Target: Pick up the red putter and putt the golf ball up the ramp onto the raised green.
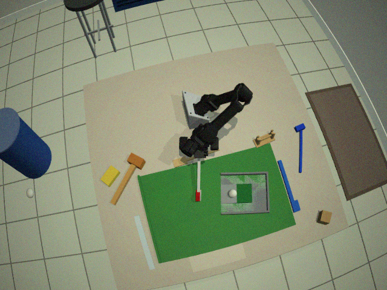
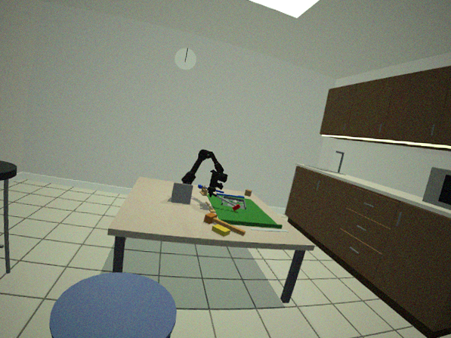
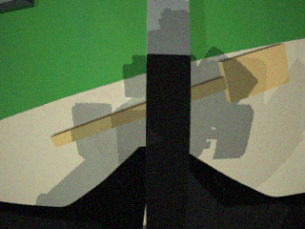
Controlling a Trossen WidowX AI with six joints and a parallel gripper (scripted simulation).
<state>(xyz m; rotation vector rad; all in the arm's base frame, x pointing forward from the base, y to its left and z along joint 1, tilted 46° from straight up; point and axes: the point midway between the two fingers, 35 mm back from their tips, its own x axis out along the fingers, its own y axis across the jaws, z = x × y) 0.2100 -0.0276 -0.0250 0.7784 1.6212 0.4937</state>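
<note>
My gripper tip is 1 cm short of the wooden paddle, 4 cm to the left of it and 8 cm above it. The rest, counted from my gripper tip: white golf ball: 24 cm ahead, 11 cm to the left, 6 cm below; green mat: 27 cm ahead, 4 cm to the left, 8 cm below; wooden stand: 1 cm behind, 36 cm to the left, 5 cm below.
</note>
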